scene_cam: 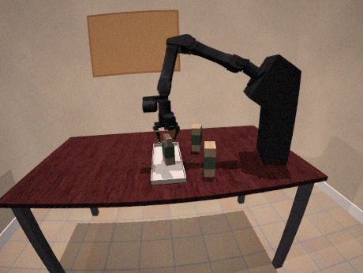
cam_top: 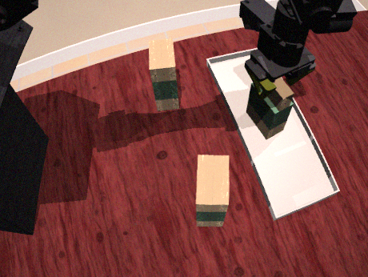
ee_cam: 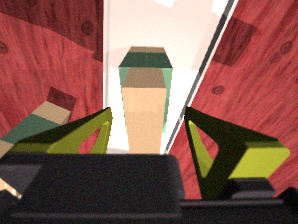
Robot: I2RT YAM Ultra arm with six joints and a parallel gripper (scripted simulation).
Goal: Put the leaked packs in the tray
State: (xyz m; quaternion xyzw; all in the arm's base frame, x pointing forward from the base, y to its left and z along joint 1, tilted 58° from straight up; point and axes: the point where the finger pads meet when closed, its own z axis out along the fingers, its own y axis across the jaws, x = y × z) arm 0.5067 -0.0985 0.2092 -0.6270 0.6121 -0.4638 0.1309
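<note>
Now: the white tray 11 cm below my hand and 1 cm to the right of it.
</note>
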